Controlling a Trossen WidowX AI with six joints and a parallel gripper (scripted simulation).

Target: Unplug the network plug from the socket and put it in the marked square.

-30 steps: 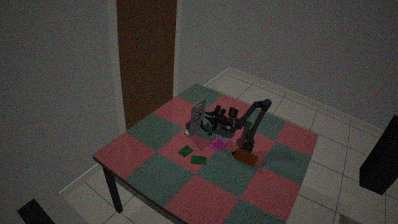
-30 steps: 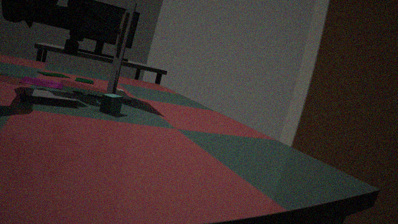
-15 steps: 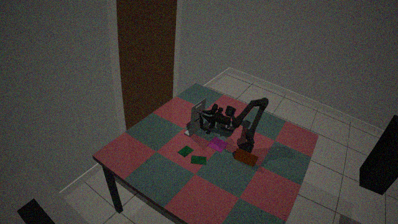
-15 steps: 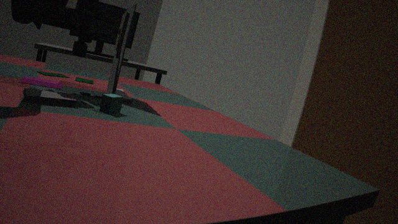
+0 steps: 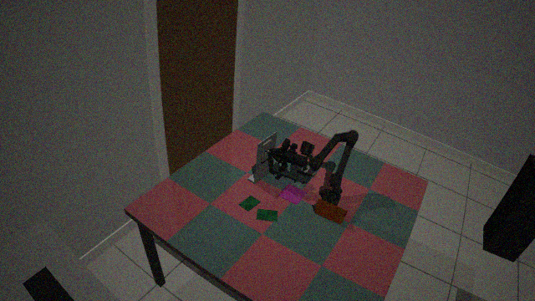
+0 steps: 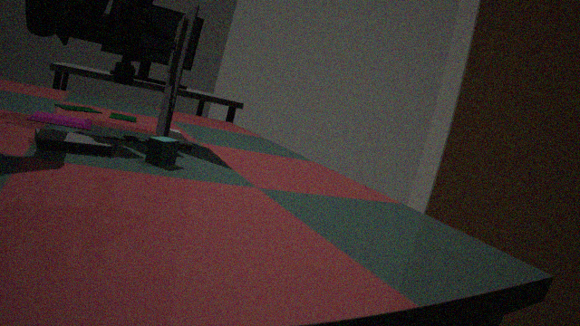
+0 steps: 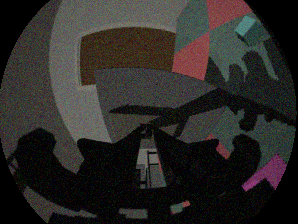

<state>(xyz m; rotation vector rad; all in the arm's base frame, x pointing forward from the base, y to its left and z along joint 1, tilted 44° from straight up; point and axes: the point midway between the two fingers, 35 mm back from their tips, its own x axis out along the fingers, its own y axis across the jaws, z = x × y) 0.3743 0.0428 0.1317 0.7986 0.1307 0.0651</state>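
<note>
Right now my gripper tip is 3 cm short of the panel and 7 cm above it. From my gripper tip the other things lie so: teal cube (3 cm behind, 22 cm to the right, 17 cm below); flat grey block (17 cm behind, 19 cm to the right, 18 cm below).
</note>
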